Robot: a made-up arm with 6 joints. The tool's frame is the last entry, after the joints.
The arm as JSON. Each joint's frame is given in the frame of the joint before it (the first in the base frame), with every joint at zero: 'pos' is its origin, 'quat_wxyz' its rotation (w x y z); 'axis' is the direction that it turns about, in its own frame. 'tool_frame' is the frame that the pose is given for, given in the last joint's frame.
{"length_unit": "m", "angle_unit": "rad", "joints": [
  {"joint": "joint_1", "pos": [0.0, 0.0, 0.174], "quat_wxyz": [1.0, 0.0, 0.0, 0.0], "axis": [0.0, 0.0, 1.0]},
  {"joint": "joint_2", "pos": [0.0, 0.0, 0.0], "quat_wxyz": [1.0, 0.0, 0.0, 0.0], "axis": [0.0, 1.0, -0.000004]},
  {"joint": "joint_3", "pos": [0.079, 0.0, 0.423], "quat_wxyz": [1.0, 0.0, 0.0, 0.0], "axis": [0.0, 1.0, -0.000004]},
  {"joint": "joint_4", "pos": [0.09, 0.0, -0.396], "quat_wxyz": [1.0, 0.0, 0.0, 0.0], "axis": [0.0, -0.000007, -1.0]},
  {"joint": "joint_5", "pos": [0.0, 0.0, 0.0], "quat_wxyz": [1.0, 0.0, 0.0, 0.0], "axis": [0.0, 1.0, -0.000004]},
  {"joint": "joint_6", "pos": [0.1, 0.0, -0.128], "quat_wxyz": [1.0, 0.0, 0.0, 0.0], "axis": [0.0, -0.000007, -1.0]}
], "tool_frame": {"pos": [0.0, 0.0, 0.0], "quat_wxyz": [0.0, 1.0, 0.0, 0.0]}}
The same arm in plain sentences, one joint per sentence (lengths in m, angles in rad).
The arm has six revolute joints in a row. What follows holds with every joint at zero, and every direction is one of the base frame's.
The first joint lies 0.1740 m along +z from the base frame's origin and turns about +z.
The second joint lies at the same point as the first joint and turns about +y.
The third joint lies 0.0790 m along +x and 0.4230 m along +z from the second joint and turns about +y.
The fourth joint lies 0.0900 m along +x and 0.3960 m along -z from the third joint and turns about -z.
The fifth joint lies at the same point as the fourth joint and turns about +y.
The sixth joint lies 0.1000 m along +x and 0.1280 m along -z from the fifth joint and turns about -z.
The tool frame, which is the frame that the pose is given for, lies at the same point as the sixth joint; its axes are the base frame's turned by roll 3.1416, pitch 0.0000 and yaw 0.0000 rad (as in URDF: about the fixed x, then y, then z).

